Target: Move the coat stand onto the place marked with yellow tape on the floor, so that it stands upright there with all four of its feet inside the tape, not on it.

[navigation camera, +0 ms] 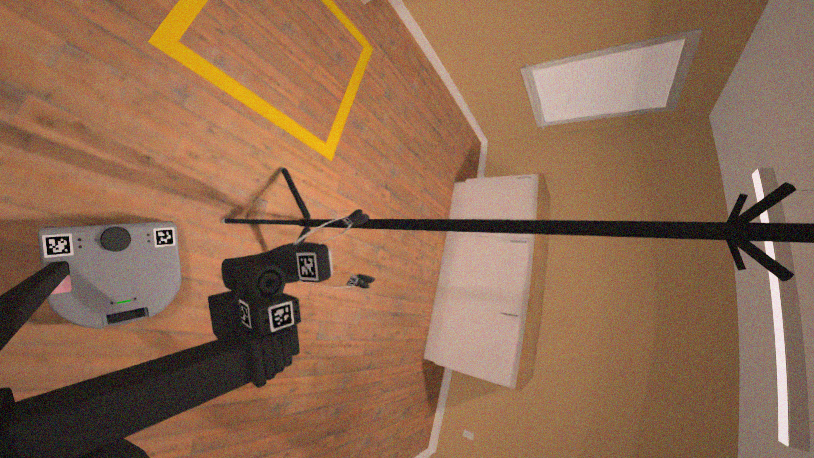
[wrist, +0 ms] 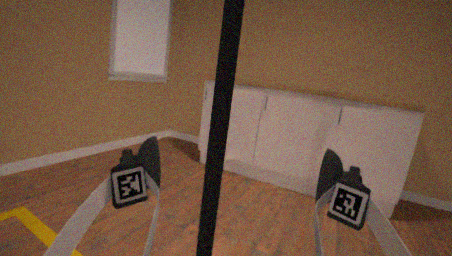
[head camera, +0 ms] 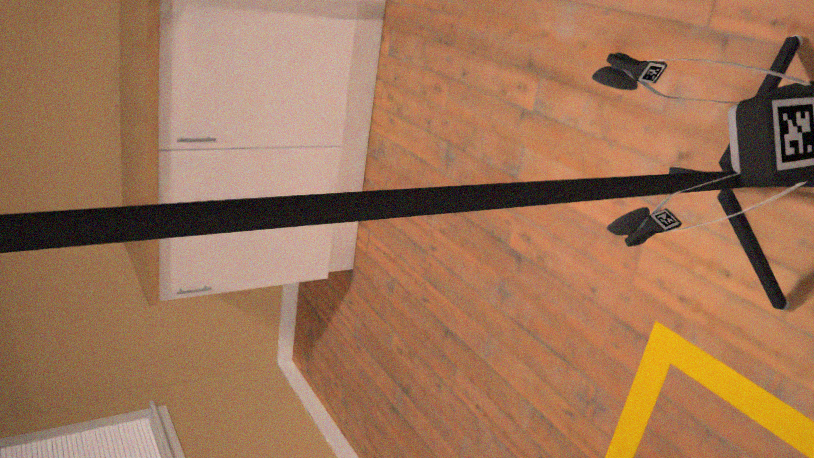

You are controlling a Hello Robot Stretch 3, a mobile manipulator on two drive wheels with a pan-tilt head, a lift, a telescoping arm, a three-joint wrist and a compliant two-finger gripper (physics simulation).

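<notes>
The black coat stand stands upright on the floor, outside the yellow tape and near one of its corners. Its hooks show at the right in the navigation view; some feet are partly hidden by my wrist. My gripper is open, its fingers well apart. In the wrist view the pole runs between the two fingers, nearer the left one, touching neither. Whether the pole is beyond the fingertips or between them in depth, I cannot tell.
A white cabinet stands against the wall beyond the stand. My grey base is at the left in the navigation view. A window is in the wall, with a white baseboard below.
</notes>
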